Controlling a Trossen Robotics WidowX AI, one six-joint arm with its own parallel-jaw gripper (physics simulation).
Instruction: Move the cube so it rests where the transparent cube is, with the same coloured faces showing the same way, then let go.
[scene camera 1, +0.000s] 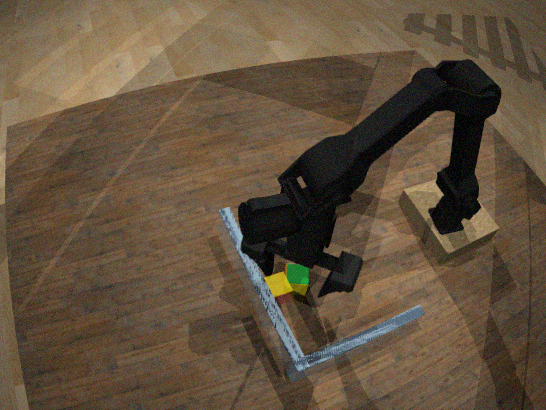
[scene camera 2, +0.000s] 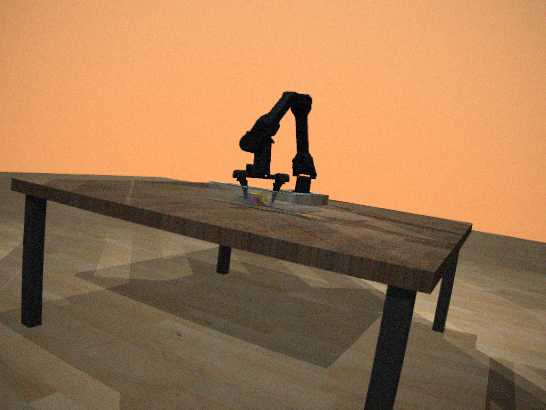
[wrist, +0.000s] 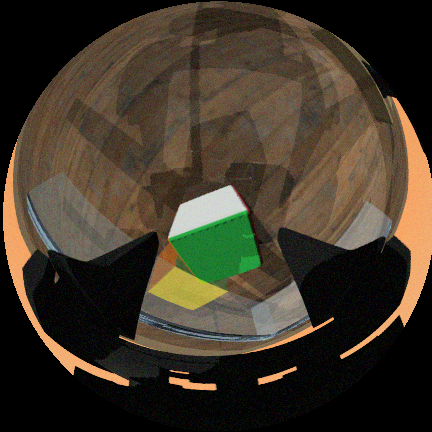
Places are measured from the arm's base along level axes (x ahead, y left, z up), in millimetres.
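Pixels of known places: gripper, fingertip midpoint: (scene camera 1: 294, 286) (wrist: 218, 236); arm's base, link origin: (scene camera 1: 445, 219) (scene camera 2: 302, 192).
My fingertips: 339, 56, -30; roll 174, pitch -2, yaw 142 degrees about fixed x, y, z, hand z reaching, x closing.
Observation:
Ahead of a thing's pixels: the offset from my fingertips to its top centre, as dx, dy, dz. Level surfaces: height alone.
The solid cube {-4, -8, +28} (scene camera 1: 297, 274) (wrist: 218, 247) rests on the table with its green face up. A white side and a thin red side show in the wrist view, and a yellow side in scene camera 1. The transparent cube {+36, +6, +28} (scene camera 1: 278, 284) (wrist: 187, 291), yellow on top with a red side in scene camera 1, is right beside it, towards the long wall. In scene camera 2 both blend into one small coloured patch. My gripper (scene camera 1: 295, 284) (scene camera 2: 260, 203) (wrist: 218, 236) is open and low, pointing down, with one finger on each side of the solid cube and gaps to it.
A low see-through wall with a pale blue top edge (scene camera 1: 350, 345) (wrist: 200, 334) forms an L around the cubes. Its long side runs close by the transparent cube and one finger. The arm's base stands on a pale block (scene camera 1: 470, 236) (scene camera 2: 317, 199) on the wooden table {dz -11} (scene camera 2: 325, 225).

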